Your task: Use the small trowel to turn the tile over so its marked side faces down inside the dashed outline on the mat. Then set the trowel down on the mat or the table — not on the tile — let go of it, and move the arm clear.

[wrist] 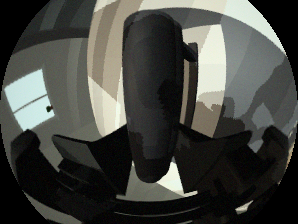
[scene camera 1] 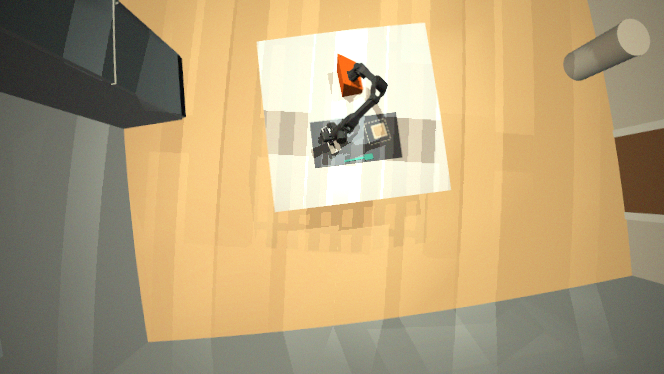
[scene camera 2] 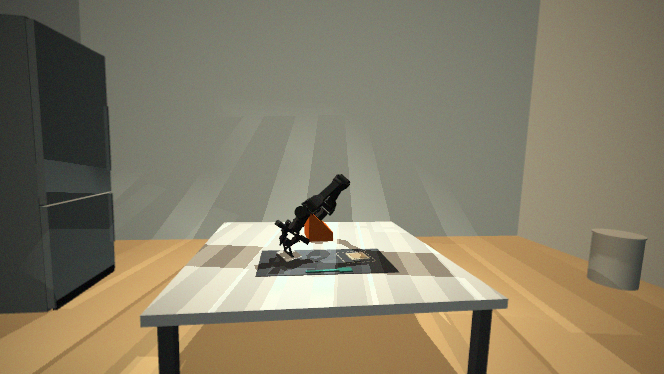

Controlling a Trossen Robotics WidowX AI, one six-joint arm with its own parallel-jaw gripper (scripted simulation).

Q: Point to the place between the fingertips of the gripper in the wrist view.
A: At 152,121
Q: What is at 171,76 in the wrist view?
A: A black stand.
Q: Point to a dark mat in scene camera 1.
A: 357,145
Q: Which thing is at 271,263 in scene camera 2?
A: A dark mat.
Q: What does the gripper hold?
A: A black stand.
